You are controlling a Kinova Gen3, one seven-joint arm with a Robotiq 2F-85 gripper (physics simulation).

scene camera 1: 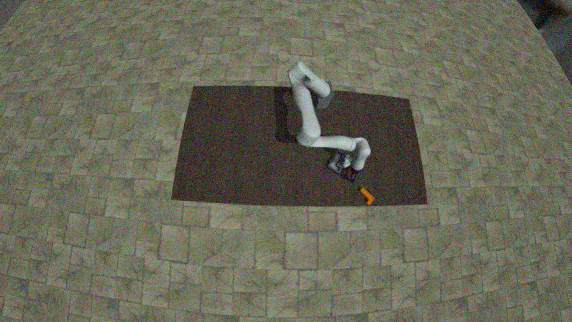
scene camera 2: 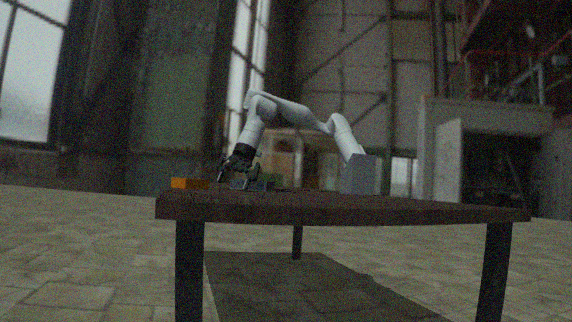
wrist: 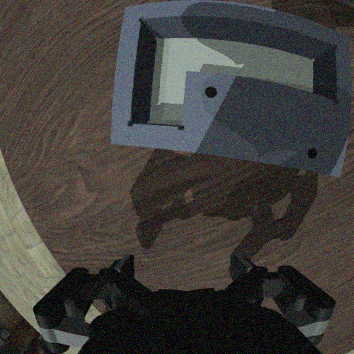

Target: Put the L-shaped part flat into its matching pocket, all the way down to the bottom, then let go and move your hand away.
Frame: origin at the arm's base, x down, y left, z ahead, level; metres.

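Seen in the pictures: gripper, fingertip midpoint: (scene camera 2: 230, 186) (wrist: 182, 265); arm's base at its link origin: (scene camera 1: 324, 91) (scene camera 2: 357, 164).
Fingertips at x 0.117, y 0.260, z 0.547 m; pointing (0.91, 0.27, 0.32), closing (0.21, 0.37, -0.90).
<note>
Pixels of each thing's top centre, then the offset from my fingertips to it. "*": a spot on its surface instead. Level surfaces: height alone.
- orange L-shaped part at its top centre: (scene camera 2: 190, 178) (scene camera 1: 366, 196) dx -0.018, dy +0.085, dz +0.128 m
- blue-grey block at its top centre: (wrist: 241, 70) (scene camera 2: 252, 180) (scene camera 1: 338, 161) dx -0.025, dy -0.121, dz -0.085 m
- L-shaped pocket with a pale bottom, surface spot: (wrist: 172, 70) * dx +0.007, dy -0.146, dz -0.049 m
- dark wooden table at its surface level: dx +0.012 m
The orange L-shaped part (scene camera 1: 367, 196) (scene camera 2: 190, 183) looks to lie flat on the table near its front edge, outside the pocket and apart from my gripper. It does not show in the wrist view. The blue-grey block (scene camera 2: 257, 185) (wrist: 120, 100) has an L-shaped pocket with a pale bottom (wrist: 172, 70). The pocket is empty, partly shaded. My gripper (scene camera 1: 353, 176) (scene camera 2: 232, 183) (wrist: 182, 265) is open, with nothing between its fingers. It is low over the table, beside the block, between the block and the part in scene camera 1. The exact fingertip height is hard to tell.
The dark wooden table (scene camera 1: 225, 150) (scene camera 2: 400, 210) (wrist: 75, 75) bears the arm's base (scene camera 2: 358, 174) behind the block. The table's front edge runs close past the orange part. Two small dark holes show in the block's top in the wrist view. The gripper's shadow falls beside the block.
</note>
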